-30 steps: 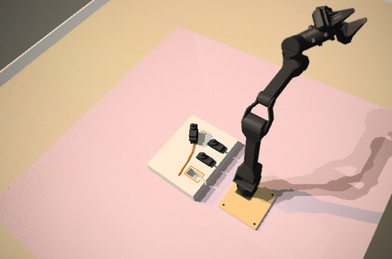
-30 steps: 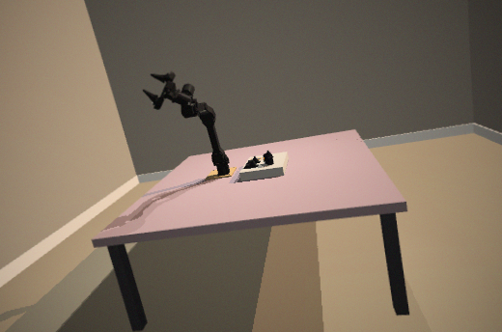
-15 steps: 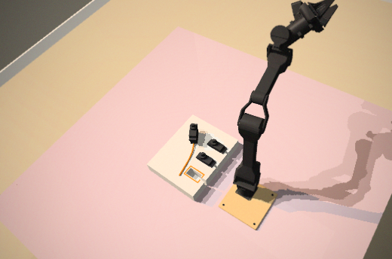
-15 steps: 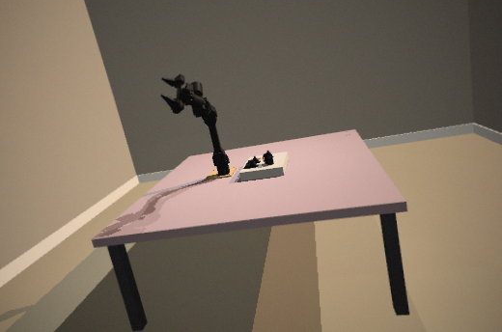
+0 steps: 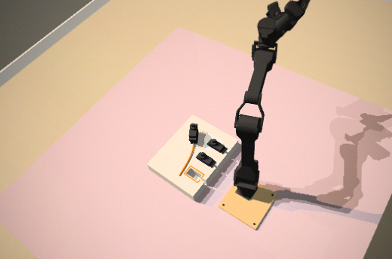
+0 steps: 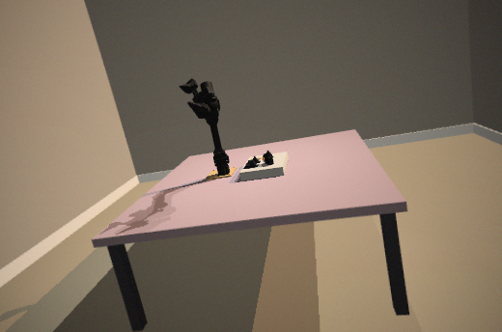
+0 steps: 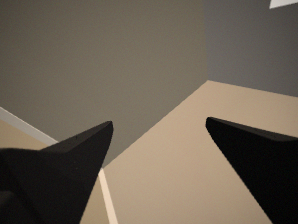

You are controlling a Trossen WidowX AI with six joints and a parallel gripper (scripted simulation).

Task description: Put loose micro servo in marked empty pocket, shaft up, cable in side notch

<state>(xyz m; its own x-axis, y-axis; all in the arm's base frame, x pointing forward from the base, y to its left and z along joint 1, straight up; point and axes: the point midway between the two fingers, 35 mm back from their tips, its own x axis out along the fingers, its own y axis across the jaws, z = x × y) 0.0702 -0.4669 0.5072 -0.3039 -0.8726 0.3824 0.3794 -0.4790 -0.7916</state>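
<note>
My gripper tip is now 51 cm above the cream deck, 49 cm to the right of it and 24 cm short of it.
</note>
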